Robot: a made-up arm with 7 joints.
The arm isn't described. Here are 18 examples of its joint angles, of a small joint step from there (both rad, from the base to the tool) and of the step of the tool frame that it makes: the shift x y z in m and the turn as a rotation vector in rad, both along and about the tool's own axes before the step.
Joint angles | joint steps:
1: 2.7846 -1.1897 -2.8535 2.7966 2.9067 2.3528 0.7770 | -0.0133 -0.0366 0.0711 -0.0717 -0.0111 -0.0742 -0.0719
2: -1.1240 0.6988 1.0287 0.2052 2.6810 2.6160 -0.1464 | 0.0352 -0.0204 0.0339 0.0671 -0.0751 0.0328 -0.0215
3: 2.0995 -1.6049 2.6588 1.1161 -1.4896 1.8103 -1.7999 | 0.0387 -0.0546 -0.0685 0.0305 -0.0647 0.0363 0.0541
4: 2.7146 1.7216 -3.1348 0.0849 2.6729 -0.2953 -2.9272 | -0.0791 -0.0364 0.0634 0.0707 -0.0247 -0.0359 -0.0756
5: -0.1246 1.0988 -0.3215 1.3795 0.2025 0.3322 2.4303 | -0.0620 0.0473 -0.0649 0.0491 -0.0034 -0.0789 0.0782
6: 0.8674 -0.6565 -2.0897 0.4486 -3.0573 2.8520 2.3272 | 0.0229 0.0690 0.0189 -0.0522 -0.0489 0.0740 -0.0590
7: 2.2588 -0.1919 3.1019 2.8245 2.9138 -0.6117 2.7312 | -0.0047 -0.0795 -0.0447 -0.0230 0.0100 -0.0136 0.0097
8: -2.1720 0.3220 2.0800 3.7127 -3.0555 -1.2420 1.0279 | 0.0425 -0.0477 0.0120 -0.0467 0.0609 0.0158 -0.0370
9: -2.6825 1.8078 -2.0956 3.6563 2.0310 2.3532 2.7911 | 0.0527 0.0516 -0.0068 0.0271 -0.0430 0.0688 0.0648
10: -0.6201 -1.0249 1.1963 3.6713 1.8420 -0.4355 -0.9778 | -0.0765 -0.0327 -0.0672 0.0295 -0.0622 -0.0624 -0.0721
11: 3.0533 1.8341 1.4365 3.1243 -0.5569 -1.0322 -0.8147 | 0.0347 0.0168 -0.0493 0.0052 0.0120 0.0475 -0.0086
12: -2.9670 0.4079 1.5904 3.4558 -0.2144 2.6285 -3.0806 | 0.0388 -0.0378 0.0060 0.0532 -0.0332 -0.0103 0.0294
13: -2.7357 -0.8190 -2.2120 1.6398 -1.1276 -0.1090 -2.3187 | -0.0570 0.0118 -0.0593 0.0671 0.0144 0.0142 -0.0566
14: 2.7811 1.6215 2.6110 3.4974 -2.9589 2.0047 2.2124 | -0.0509 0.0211 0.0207 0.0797 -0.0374 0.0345 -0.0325
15: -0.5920 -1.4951 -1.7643 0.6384 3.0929 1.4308 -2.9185 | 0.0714 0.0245 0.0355 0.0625 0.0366 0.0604 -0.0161
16: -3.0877 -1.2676 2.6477 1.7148 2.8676 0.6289 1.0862 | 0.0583 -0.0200 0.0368 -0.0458 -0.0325 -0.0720 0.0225
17: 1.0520 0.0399 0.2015 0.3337 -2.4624 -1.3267 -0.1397 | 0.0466 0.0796 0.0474 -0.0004 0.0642 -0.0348 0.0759
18: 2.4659 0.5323 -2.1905 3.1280 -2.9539 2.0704 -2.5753 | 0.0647 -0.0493 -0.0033 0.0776 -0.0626 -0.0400 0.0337
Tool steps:
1: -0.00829 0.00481 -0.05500 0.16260 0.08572 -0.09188
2: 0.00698 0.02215 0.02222 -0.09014 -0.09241 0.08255
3: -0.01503 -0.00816 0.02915 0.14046 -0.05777 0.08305
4: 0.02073 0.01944 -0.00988 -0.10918 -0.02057 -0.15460
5: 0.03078 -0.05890 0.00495 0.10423 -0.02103 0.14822
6: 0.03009 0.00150 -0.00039 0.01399 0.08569 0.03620
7: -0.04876 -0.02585 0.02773 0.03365 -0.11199 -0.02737
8: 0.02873 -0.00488 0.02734 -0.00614 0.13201 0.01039
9: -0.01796 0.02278 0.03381 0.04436 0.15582 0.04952
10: -0.03558 -0.02439 -0.02408 0.03783 -0.00241 -0.20133
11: -0.00514 -0.02239 -0.01047 0.08718 -0.02363 -0.02863
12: 0.01008 0.01308 -0.00669 -0.00272 -0.05173 0.00704
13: -0.03554 -0.07131 -0.02146 0.13973 -0.06037 -0.05008
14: 0.02165 -0.01159 0.06157 -0.13302 0.07630 0.00612
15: -0.00848 -0.01472 0.01532 0.03016 0.05181 -0.02078
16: 0.05349 0.01480 -0.01044 0.03358 0.13422 -0.00911
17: 0.00322 0.00955 0.01918 0.01079 0.12506 0.08893
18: 0.01447 0.02847 0.03621 0.04982 0.01845 -0.00337
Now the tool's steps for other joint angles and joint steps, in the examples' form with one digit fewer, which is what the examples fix.
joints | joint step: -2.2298 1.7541 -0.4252 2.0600 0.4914 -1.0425 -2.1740 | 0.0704 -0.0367 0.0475 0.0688 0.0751 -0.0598 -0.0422
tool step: 0.0094 0.0717 0.0011 -0.1225 -0.0753 0.0817
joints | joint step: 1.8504 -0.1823 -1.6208 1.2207 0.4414 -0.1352 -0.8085 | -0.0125 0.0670 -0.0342 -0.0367 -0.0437 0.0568 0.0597
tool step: -0.0177 -0.0013 0.0046 -0.0056 -0.0855 -0.0369
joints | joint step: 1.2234 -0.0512 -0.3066 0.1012 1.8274 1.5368 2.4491 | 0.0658 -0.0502 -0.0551 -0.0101 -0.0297 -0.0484 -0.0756
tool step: 0.0036 0.0033 0.0032 0.0394 0.0106 -0.1071
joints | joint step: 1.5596 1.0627 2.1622 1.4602 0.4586 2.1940 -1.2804 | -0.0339 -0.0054 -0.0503 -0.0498 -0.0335 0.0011 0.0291
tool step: -0.0324 0.0052 0.0004 -0.0011 0.0078 0.1155
